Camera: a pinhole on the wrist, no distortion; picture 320 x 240 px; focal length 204.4 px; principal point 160.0 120.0 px. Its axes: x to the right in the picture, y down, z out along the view. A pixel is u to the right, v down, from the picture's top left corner.
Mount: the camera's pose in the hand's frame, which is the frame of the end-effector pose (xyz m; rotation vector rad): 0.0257 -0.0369 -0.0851 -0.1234 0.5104 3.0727
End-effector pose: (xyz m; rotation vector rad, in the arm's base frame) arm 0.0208 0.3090 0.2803 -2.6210 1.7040 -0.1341
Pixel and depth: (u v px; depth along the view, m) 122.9 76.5 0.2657
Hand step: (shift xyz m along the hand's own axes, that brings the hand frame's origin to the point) 0.0562 0.1021 0.1513
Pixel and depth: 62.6 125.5 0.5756
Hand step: 0.2559 0.1317 0.4853
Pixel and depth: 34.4 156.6 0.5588
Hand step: 0.3228 0.0455 0.5024
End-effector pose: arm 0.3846 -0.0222 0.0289 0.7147 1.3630 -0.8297
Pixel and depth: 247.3 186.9 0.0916
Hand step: -0.0212 -0.0352 0.0077
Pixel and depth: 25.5 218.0 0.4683
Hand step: 0.2898 -0.1011 0.4541
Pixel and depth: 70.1 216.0 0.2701
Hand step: 0.1194 -0.0708 0.2202
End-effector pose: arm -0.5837 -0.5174 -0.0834 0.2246 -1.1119 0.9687
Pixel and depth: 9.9 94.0 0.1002
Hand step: 0.0921 0.0068 0.0113
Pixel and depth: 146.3 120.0 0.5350
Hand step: 0.0218 0.1359 0.4225
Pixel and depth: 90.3 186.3 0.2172
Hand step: 0.0808 -0.0341 0.1485
